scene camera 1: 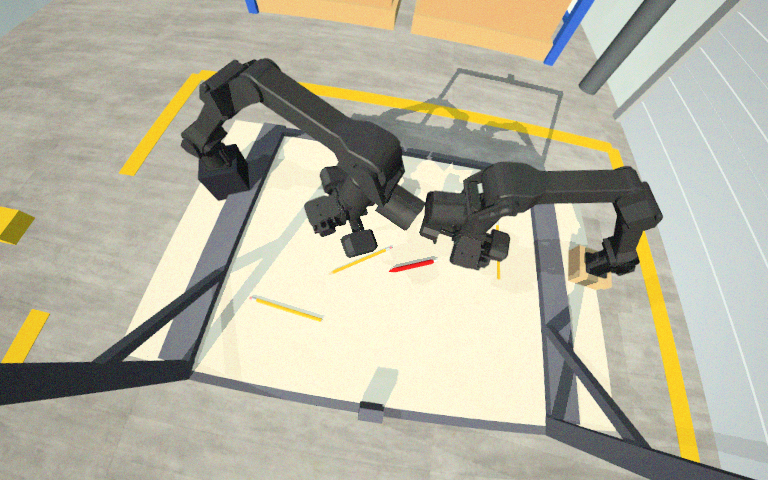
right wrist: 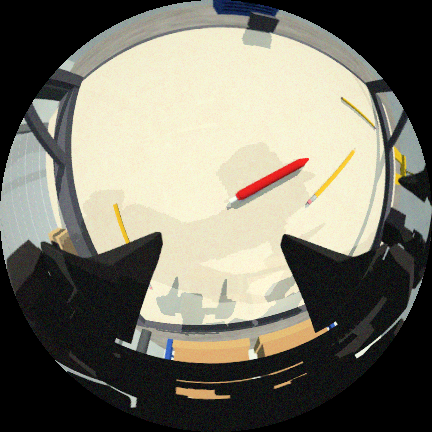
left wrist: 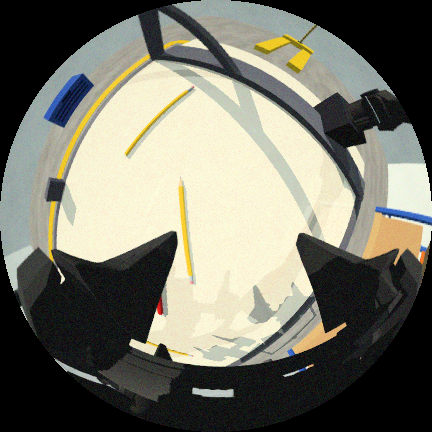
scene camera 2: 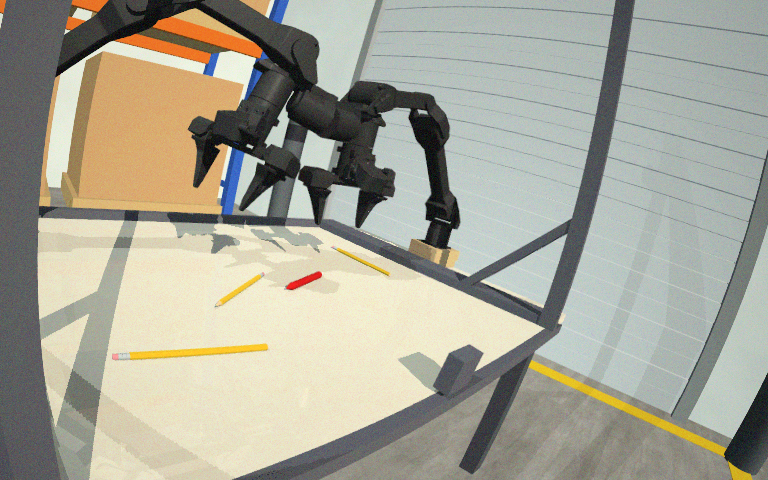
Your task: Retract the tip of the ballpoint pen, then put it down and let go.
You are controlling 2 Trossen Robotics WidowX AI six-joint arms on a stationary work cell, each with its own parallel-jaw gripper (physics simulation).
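Seen in the pictures: left gripper, fingertip midpoint: (scene camera 1: 338, 225) (right wrist: 400, 206) (left wrist: 240, 238) (scene camera 2: 216, 198); right gripper, fingertip midpoint: (scene camera 1: 452, 248) (right wrist: 224, 240) (left wrist: 151, 349) (scene camera 2: 337, 226); left arm's base, origin of the base link: (scene camera 1: 217, 160) (left wrist: 353, 116); right arm's base, origin of the base link: (scene camera 1: 595, 265) (scene camera 2: 435, 245).
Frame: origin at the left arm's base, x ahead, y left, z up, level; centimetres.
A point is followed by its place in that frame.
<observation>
The red ballpoint pen (scene camera 1: 412, 265) {x 44.3, y -38.1, z -9.5 cm} (scene camera 2: 304, 280) {x 43.1, y -38.5, z -9.6 cm} (right wrist: 272, 178) {x 45.0, y -38.1, z -9.4 cm} lies flat on the table. Its pointed red end and its whitish opposite end show in the right wrist view; a tiny grey point shows at the pen's left end in scene camera 2. Part of the pen (left wrist: 160, 306) {x 47.5, y -37.7, z -9.5 cm} shows behind a finger in the left wrist view. My left gripper (scene camera 2: 219, 198) {x 27.5, y -28.2, z 3.0 cm} (left wrist: 240, 238) {x 27.5, y -28.2, z 3.0 cm} is open and empty, above the table at the back left of the pen. My right gripper (scene camera 2: 338, 225) {x 52.8, y -38.8, z -0.6 cm} (right wrist: 224, 240) {x 52.8, y -38.8, z -0.6 cm} is open and empty, above the table behind and right of the pen.
One yellow pencil (scene camera 1: 361, 260) {x 31.5, y -33.2, z -10.0 cm} (scene camera 2: 239, 290) {x 29.8, y -33.6, z -10.1 cm} (left wrist: 186, 227) {x 30.0, y -33.0, z -10.0 cm} (right wrist: 335, 173) {x 32.3, y -33.0, z -10.0 cm} lies left of the pen, another pencil (scene camera 1: 288, 309) {x 11.1, y -41.2, z -10.0 cm} (scene camera 2: 192, 351) {x 9.9, y -40.8, z -10.0 cm} farther front left, a third pencil (scene camera 1: 498, 268) {x 67.9, y -45.0, z -10.0 cm} (scene camera 2: 362, 261) {x 70.0, y -40.3, z -10.2 cm} at right. A dark block (scene camera 1: 371, 411) {x 25.1, y -66.9, z -5.0 cm} (scene camera 2: 458, 370) {x 22.2, y -67.3, z -6.3 cm} stands at the front edge. Both forearms hang close together.
</observation>
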